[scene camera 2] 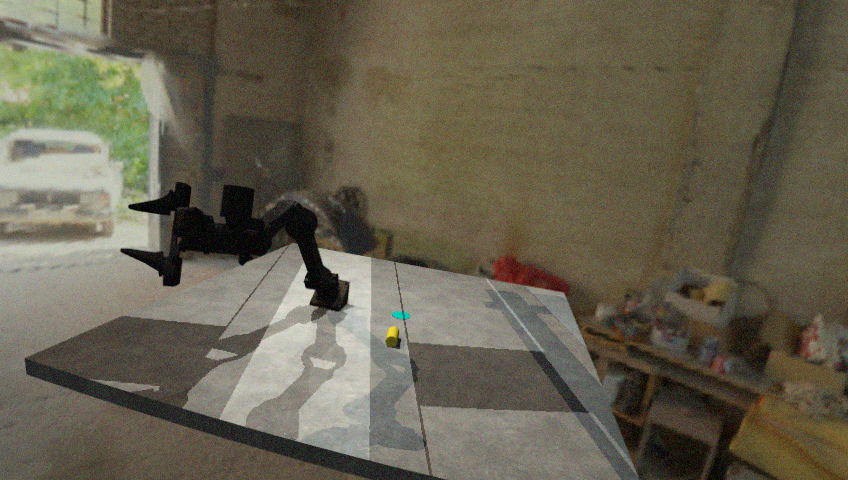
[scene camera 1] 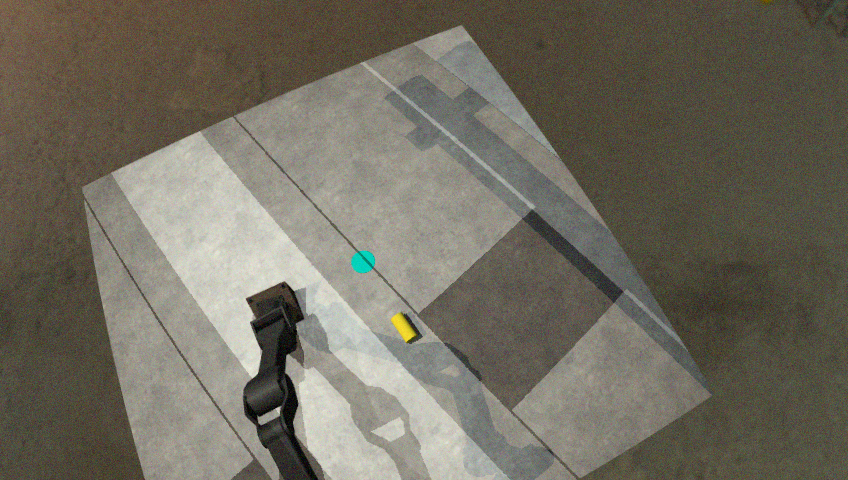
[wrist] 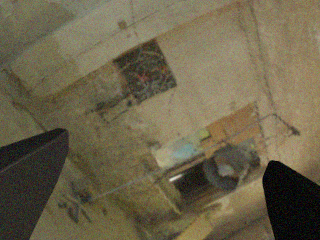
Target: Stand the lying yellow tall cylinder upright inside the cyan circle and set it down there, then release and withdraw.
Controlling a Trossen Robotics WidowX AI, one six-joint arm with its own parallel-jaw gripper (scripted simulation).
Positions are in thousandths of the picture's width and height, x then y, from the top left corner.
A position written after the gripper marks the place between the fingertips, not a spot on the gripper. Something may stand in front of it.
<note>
The gripper (scene camera 2: 147, 476) is open and holds nothing.
The gripper also shows in the wrist view (wrist: 533, 656).
</note>
